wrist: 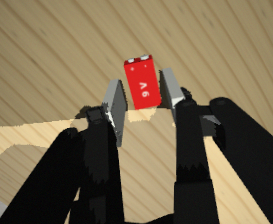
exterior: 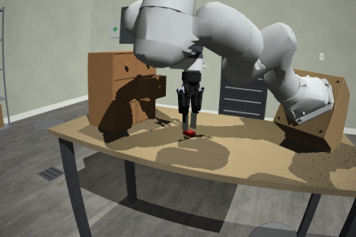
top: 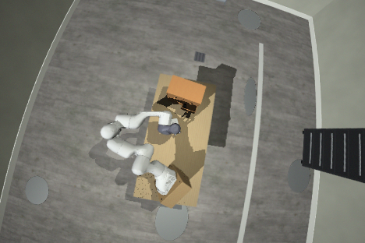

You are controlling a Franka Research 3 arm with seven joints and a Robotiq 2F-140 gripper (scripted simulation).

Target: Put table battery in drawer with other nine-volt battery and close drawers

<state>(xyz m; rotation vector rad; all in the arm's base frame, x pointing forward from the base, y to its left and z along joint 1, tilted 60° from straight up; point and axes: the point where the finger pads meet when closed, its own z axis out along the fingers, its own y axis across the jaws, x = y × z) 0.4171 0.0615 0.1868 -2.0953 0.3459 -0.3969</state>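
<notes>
Now: the nine-volt battery 1 cm ahead of my hand and 5 cm below it.
</notes>
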